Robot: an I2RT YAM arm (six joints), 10 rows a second.
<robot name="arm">
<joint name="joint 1" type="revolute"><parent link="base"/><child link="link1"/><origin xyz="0 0 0.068" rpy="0 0 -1.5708"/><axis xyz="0 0 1"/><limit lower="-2.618" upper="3.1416"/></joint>
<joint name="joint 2" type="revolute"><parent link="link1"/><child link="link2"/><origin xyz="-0.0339 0.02 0.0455" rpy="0 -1.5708 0"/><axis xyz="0 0 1"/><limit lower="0" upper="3.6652"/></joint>
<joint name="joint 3" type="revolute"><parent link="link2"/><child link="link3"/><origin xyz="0 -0.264 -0.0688" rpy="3.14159 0 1.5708"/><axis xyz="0 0 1"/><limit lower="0" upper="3.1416"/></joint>
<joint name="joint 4" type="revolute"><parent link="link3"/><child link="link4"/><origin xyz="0.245 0.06 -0.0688" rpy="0 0 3.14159"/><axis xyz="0 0 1"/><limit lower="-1.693" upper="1.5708"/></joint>
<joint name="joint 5" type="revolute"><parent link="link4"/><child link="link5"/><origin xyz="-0.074 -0.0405 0.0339" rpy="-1.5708 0 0"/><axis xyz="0 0 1"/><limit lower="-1.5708" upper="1.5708"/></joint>
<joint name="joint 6" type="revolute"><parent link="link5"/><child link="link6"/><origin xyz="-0.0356 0 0.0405" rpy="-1.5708 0 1.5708"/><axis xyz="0 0 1"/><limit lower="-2.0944" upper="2.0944"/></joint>
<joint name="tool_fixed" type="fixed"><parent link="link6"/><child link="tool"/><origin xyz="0 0 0" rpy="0 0 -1.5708"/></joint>
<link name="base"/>
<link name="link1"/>
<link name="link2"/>
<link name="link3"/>
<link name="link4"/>
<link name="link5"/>
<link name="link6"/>
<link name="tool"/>
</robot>
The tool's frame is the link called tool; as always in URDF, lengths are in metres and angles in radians.
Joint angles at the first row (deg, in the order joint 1, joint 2, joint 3, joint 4, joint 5, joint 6):
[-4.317, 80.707, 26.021, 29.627, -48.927, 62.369]
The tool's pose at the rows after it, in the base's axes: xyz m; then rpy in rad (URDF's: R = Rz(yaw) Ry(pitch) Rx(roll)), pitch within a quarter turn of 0, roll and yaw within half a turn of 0:
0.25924 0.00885 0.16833 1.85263 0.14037 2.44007
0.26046 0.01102 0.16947 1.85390 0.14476 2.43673
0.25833 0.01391 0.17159 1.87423 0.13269 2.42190
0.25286 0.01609 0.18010 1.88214 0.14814 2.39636
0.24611 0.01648 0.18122 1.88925 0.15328 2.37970
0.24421 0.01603 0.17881 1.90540 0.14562 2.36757
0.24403 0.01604 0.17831 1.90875 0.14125 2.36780
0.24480 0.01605 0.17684 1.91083 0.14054 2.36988
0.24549 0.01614 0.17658 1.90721 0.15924 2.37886
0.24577 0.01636 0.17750 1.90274 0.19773 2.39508
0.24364 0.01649 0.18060 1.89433 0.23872 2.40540
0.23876 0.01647 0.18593 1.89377 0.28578 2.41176
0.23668 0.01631 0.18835 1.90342 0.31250 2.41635
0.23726 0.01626 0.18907 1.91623 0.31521 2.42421
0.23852 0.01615 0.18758 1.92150 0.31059 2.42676
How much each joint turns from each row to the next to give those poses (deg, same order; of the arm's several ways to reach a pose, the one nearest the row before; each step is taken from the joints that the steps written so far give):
[0.349, 0.327, 0.329, 0.370, 0.175, 0.196]
[0.569, 0.023, 0.262, 0.066, 0.787, 0.197]
[0.788, -1.356, 0.109, -2.382, 1.837, 0.459]
[0.677, -3.410, -0.133, -2.775, 2.381, 0.153]
[0.174, -2.251, -1.135, -1.116, 1.289, 0.065]
[-0.022, -0.283, -0.393, -0.829, 0.896, 0.000]
[0.001, 0.021, -0.001, -0.262, 0.001, 0.045]
[0.001, 0.502, -0.001, 0.305, -0.065, -0.132]
[0.000, 0.306, 0.000, 0.570, -0.240, -1.004]
[0.020, -0.020, 0.046, 0.348, -0.307, -2.100]
[0.001, -1.115, -0.242, -0.020, -0.130, -1.835]
[0.000, -2.448, -0.263, -1.660, 0.371, -2.317]
[0.000, -1.157, 0.132, -1.618, 0.480, -1.748]
[0.000, -0.025, 0.567, -1.510, 0.066, -0.897]
[-0.022, 0.613, 0.155, -0.001, -0.044, -0.109]

